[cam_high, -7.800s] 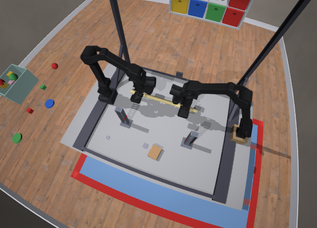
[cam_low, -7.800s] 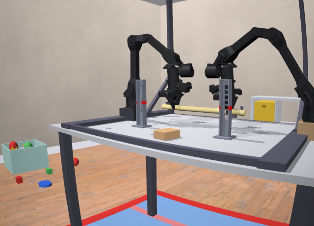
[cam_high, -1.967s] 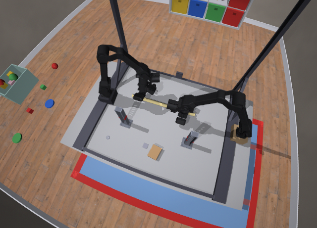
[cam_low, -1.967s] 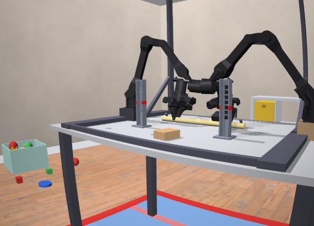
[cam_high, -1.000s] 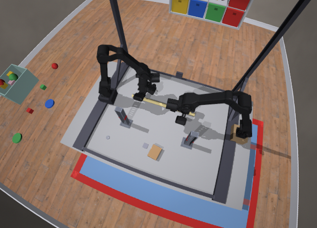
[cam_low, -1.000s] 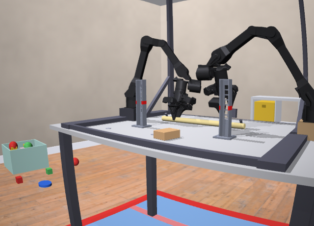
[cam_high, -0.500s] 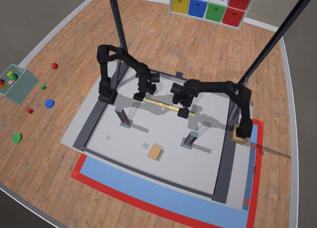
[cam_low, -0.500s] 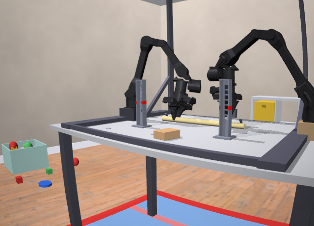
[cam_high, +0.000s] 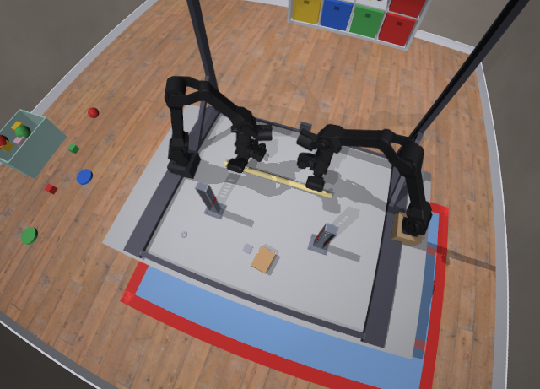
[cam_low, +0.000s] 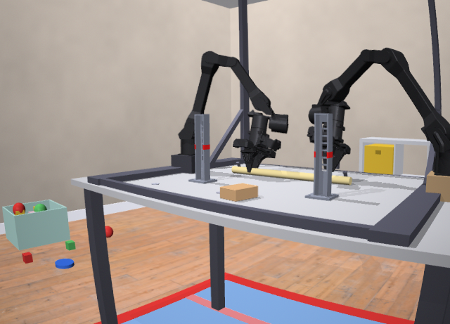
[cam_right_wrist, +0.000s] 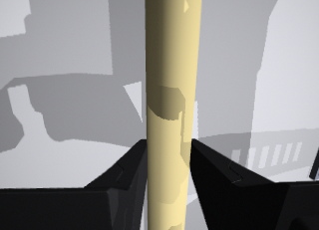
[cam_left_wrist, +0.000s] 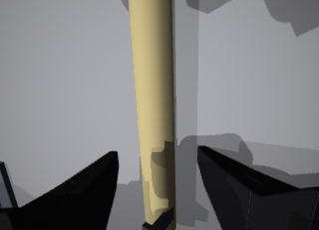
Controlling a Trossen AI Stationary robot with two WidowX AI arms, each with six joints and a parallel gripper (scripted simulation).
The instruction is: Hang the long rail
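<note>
Now: left hand 1 cm short of the long pale yellow rail, 15 cm to the left of it and 4 cm above it. The rest, counted from my left hand: tan box 34 cm ahead, 10 cm to the right, 6 cm below.
My right gripper is now 10 mm short of the long pale yellow rail, 150 mm to the right of it and 10 mm above it. Round my right hand: tan box 340 mm ahead, 200 mm to the left, 30 mm below.
</note>
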